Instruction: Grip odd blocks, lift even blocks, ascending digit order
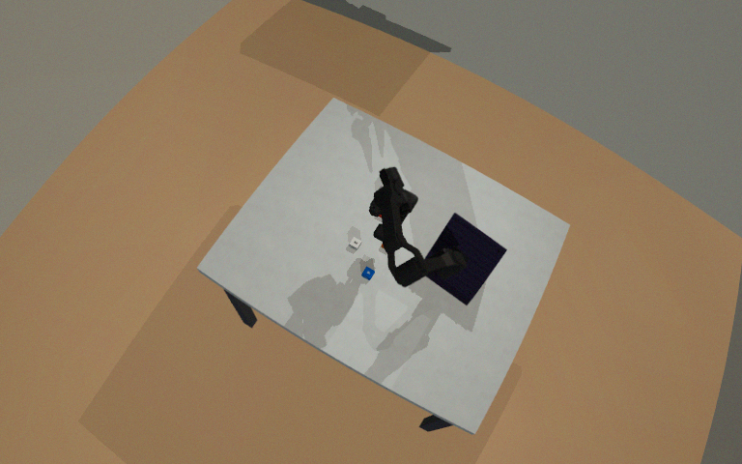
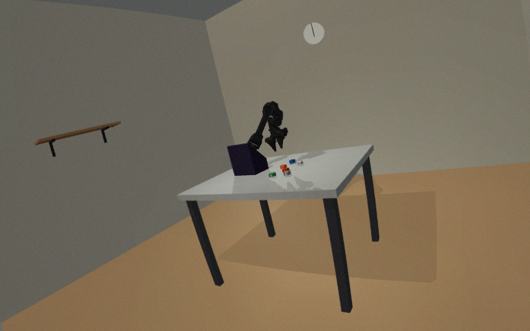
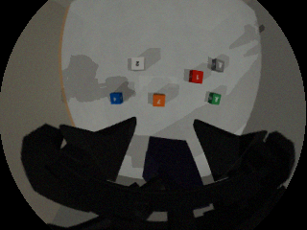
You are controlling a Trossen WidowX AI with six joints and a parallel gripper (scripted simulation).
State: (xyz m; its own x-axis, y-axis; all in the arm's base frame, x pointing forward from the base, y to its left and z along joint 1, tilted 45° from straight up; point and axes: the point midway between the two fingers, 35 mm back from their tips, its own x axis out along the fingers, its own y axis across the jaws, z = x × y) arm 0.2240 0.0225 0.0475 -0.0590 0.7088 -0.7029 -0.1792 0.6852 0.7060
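Now: gripper tip 90 mm short of the red block, 80 mm to the left of it and 120 mm above it. Round my gripper tip: blue block 20 mm behind, 130 mm to the left, 120 mm below; white block 90 mm ahead, 80 mm to the left, 120 mm below; orange block 10 mm to the left, 120 mm below.
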